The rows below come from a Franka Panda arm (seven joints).
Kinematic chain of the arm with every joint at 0, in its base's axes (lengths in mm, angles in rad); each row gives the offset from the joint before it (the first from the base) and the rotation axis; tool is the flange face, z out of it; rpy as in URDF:
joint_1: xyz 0 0 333 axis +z
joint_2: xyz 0 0 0 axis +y
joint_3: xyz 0 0 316 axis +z
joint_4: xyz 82.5 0 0 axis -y
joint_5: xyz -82.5 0 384 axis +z
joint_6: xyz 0 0 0 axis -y
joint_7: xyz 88 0 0 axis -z
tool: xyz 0 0 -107 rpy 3.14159 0 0
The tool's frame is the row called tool.
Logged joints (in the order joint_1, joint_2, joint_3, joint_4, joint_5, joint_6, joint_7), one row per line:
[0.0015, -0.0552, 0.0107, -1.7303, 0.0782, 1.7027, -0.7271]
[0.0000, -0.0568, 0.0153, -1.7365, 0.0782, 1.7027, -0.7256]
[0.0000, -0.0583, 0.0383, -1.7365, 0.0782, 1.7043, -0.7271]
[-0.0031, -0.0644, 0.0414, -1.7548, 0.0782, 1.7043, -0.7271]
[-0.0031, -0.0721, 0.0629, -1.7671, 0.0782, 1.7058, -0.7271]
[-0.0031, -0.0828, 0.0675, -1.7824, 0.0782, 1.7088, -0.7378]
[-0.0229, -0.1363, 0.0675, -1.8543, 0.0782, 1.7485, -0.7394]
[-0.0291, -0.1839, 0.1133, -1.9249, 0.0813, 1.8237, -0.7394]
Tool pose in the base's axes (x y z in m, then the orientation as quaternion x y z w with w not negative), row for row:
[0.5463, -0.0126, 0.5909, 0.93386, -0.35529, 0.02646, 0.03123]
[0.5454, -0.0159, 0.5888, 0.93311, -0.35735, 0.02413, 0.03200]
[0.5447, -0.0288, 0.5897, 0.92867, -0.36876, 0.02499, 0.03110]
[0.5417, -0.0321, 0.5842, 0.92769, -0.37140, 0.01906, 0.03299]
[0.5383, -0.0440, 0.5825, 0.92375, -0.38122, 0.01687, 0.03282]
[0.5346, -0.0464, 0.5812, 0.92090, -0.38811, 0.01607, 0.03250]
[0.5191, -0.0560, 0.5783, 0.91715, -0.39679, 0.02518, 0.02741]
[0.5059, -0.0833, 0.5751, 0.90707, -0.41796, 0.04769, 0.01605]
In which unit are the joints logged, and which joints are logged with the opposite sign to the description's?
The joints are logged in radians. Opposite sign: joint_3, joint_5, joint_7.
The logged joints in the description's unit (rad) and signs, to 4 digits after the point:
[0.0015, -0.0552, -0.0107, -1.7303, -0.0782, 1.7027, 0.7271]
[0.0000, -0.0568, -0.0153, -1.7365, -0.0782, 1.7027, 0.7256]
[0.0000, -0.0583, -0.0383, -1.7365, -0.0782, 1.7043, 0.7271]
[-0.0031, -0.0644, -0.0414, -1.7548, -0.0782, 1.7043, 0.7271]
[-0.0031, -0.0721, -0.0629, -1.7671, -0.0782, 1.7058, 0.7271]
[-0.0031, -0.0828, -0.0675, -1.7824, -0.0782, 1.7088, 0.7378]
[-0.0229, -0.1363, -0.0675, -1.8543, -0.0782, 1.7485, 0.7394]
[-0.0291, -0.1839, -0.1133, -1.9249, -0.0813, 1.8237, 0.7394]

